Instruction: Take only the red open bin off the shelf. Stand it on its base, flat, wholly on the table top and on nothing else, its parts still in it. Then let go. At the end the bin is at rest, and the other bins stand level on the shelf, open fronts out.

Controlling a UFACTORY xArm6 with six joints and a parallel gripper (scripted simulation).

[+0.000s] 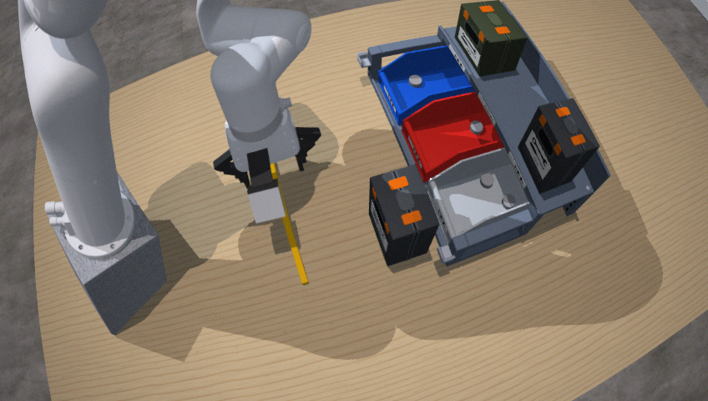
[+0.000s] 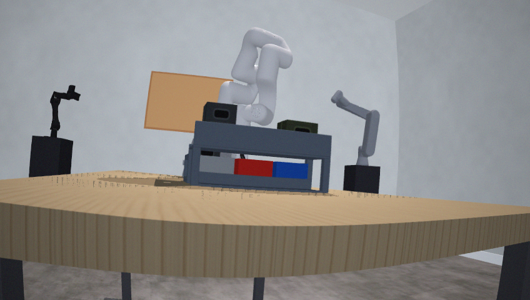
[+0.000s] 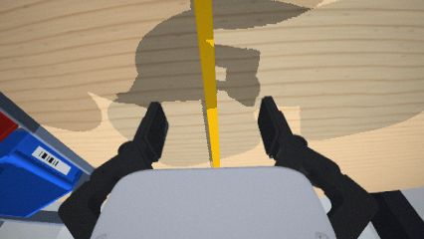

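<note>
My gripper is now 2 cm above the yellow rail. The rest, counted from my hand: grey bin (32 cm ahead, 11 cm to the right, 2 cm above); blue bin (30 cm ahead, 11 cm to the left, 2 cm above); red bin (31 cm ahead, 2 cm above).
</note>
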